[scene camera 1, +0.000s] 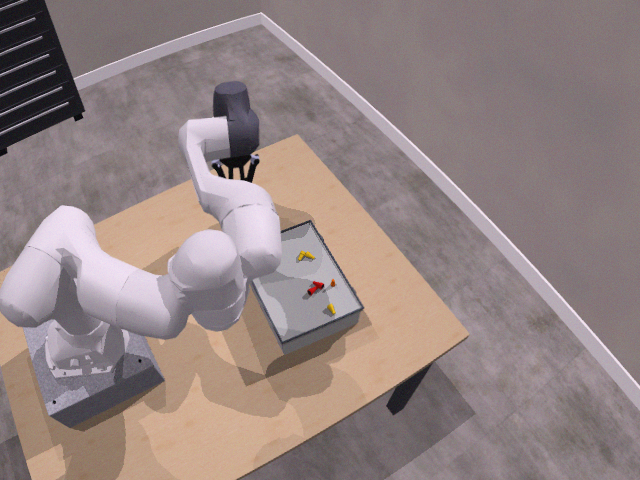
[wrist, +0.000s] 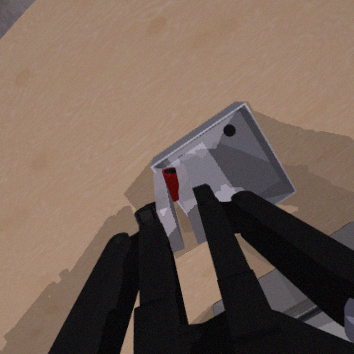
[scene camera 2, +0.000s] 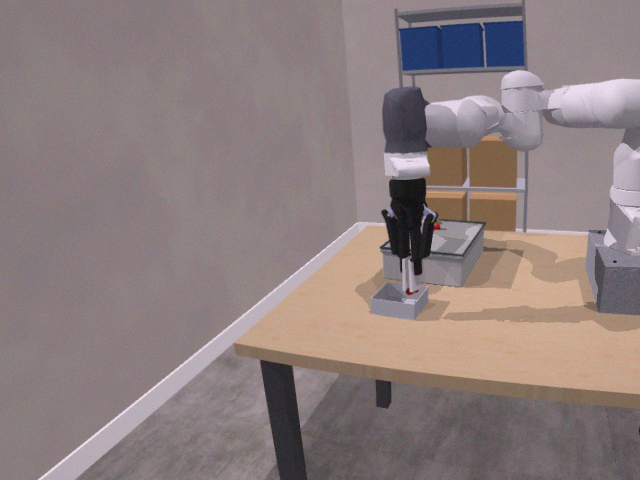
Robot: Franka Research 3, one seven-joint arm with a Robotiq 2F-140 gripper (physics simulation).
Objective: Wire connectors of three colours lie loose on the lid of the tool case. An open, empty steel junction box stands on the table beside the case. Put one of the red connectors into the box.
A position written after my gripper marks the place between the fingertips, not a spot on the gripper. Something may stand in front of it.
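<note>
My gripper (scene camera 2: 411,289), (wrist: 173,184). Tool case (scene camera 1: 297,319), (scene camera 2: 456,246). Steel junction box (scene camera 2: 391,300), (wrist: 229,152).
</note>
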